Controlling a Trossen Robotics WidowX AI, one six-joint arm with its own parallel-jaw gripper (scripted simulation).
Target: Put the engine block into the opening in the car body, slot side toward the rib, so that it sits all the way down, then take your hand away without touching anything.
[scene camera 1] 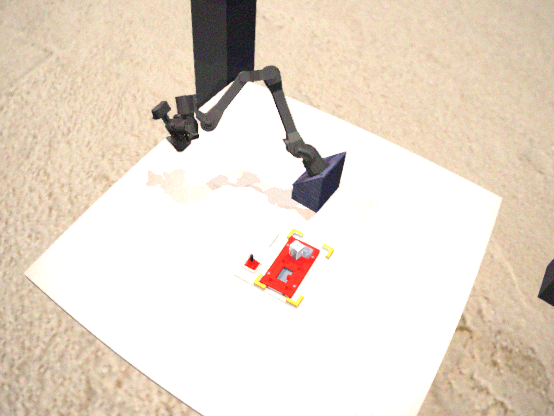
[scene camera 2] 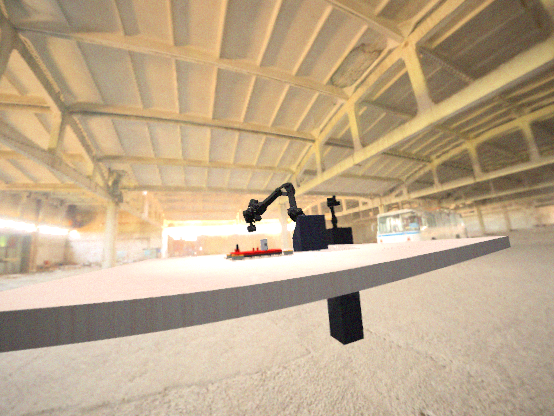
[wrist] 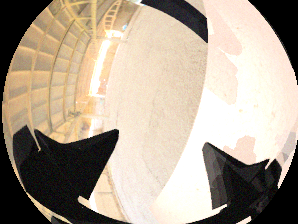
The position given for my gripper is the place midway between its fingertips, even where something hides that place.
Note:
My gripper (scene camera 1: 159, 127) is open and holds nothing.
My gripper shows as well in the wrist view (wrist: 163, 141).

